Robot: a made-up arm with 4 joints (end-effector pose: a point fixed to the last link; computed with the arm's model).
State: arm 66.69 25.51 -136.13 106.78
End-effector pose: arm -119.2 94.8 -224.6 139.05 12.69 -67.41
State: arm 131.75 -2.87 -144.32 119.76
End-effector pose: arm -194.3 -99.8 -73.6 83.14 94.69 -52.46
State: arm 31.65 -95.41 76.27 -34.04
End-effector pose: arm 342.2 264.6 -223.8 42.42 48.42 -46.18
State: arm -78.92 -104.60 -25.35 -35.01
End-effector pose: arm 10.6 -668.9 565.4 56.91 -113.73 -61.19
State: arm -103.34 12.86 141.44 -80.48
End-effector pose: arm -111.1 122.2 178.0 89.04 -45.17 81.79
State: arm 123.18 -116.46 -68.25 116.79
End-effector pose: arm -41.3 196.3 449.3 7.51 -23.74 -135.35
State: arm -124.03 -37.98 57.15 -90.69
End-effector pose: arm -448.6 -338.4 84.2 80.00 19.78 142.43
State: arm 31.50 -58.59 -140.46 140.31
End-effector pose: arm -14.9 158.9 207.6 -104.85 -11.28 81.74
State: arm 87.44 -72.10 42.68 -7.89
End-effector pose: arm -58.0 654.3 -52.3 33.24 59.49 35.88
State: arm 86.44 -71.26 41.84 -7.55
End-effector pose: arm -48.2 658.9 -47.8 33.84 58.53 35.97
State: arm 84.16 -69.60 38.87 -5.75
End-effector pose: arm -32.1 672.5 -29.7 35.59 57.28 37.38
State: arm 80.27 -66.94 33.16 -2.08
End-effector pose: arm -9.6 693.9 5.8 38.32 55.50 40.69
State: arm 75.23 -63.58 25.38 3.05
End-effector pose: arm 14.1 714.9 52.5 40.77 53.11 45.79
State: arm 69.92 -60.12 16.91 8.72
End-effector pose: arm 32.3 728.9 98.7 41.81 50.43 51.76
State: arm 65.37 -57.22 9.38 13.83
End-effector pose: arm 41.5 734.7 134.3 41.33 48.10 57.29
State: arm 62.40 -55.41 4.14 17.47
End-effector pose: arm 43.0 735.6 156.0 40.28 46.70 61.29
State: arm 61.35 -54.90 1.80 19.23
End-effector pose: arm 39.7 735.0 166.2 39.73 46.45 63.36
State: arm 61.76 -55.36 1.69 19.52
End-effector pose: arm 34.0 734.4 169.3 39.89 47.05 63.95
